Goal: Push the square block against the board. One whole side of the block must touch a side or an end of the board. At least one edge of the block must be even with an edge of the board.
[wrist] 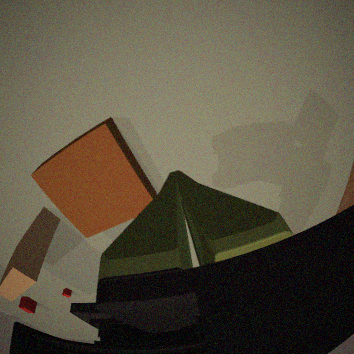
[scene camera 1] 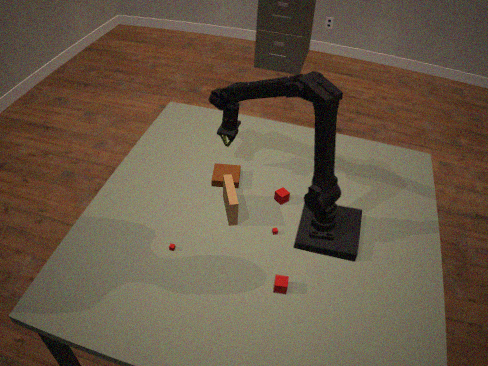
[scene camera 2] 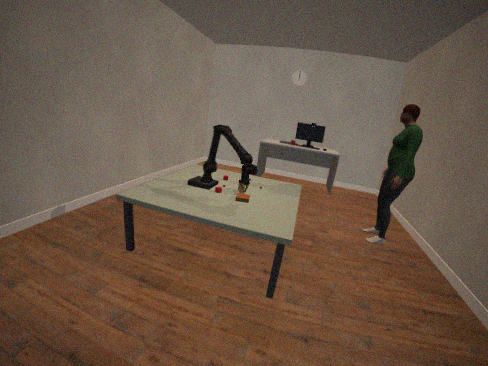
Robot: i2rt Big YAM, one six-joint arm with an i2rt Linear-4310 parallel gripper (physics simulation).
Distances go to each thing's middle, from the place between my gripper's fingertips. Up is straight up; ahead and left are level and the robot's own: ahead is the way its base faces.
My hand is 9 cm to the right of the square block [wrist: 95,181], 8 cm above it and 2 cm past it. The rest, counted from my hand: tan board [wrist: 30,251] 25 cm to the left, 7 cm behind, 4 cm below.
